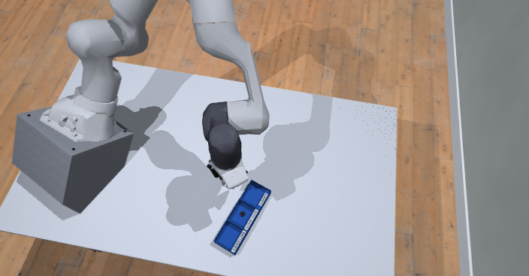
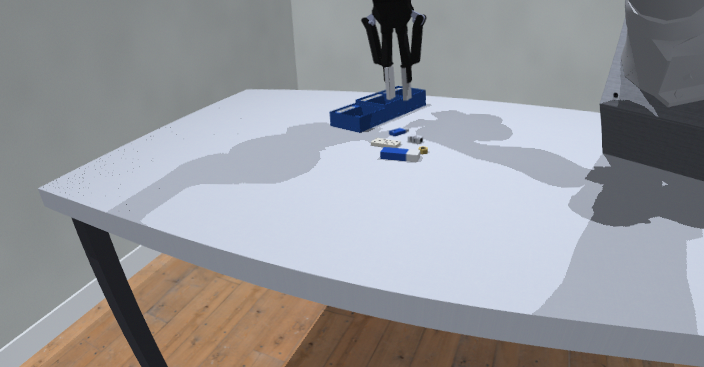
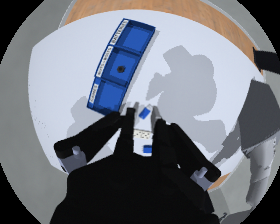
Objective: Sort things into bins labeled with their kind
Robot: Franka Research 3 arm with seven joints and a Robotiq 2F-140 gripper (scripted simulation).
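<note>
My gripper is now 100 mm past the gold ring, 100 mm to the right of it and 90 mm above it. Also, from my hand: grey block: 60 mm behind, 60 mm to the left, 90 mm below; then cream domino: 20 mm behind, 90 mm to the left, 90 mm below; then blue block: 10 mm behind, 20 mm to the left, 90 mm below.
</note>
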